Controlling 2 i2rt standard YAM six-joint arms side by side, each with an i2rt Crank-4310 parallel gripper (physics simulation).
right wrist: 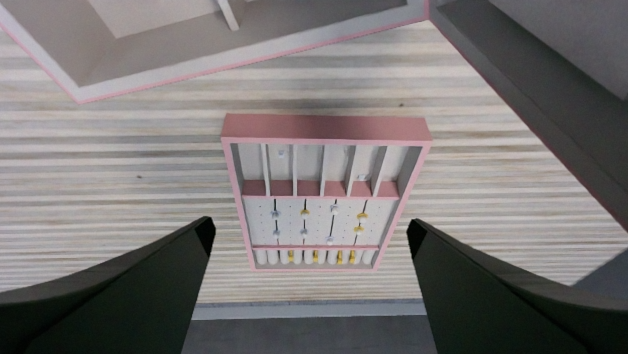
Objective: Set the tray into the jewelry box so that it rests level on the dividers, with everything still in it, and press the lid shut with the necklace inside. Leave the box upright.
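Places are measured from the left arm's base along level axes (x ahead, y left, z up), in centimetres.
Pixels of known places: right gripper, between the fingertips: point(311, 222).
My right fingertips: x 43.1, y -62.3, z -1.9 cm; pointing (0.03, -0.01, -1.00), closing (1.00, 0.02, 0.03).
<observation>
Ahead of a thing's pixels: the offset from my right fingertips to its top centre. "*": to the spot under its first point. Level surfaces: height alone.
The tray @(dx +1.3, dy -14.1, dz -9.0 cm) point(327, 129) lies flat on the table in the middle of the right wrist view, with a pink rim. Its slots at the far end hold a few small clear pieces, its middle panel carries silver and gold earrings, and its near roll row holds several gold rings. The open jewelry box @(* dx -2.8, dy +4.5, dz -6.1 cm) point(250, 56), grey inside with a pink edge, shows in part at the top left, with a divider inside. Its raised lid @(* dx +5.6, dy +7.3, dz +0.7 cm) point(525, 95) appears at the top right. The necklace cannot be made out. My right gripper point(311, 222) is open, its fingers apart above the tray's sides. My left gripper does not show.
The striped wooden table @(dz -11.6 cm) point(100, 200) lies under the tray and the box. Its near edge runs across the bottom, with dark grey floor point(310, 335) beyond it. The lid's long edge slants down the right side.
</observation>
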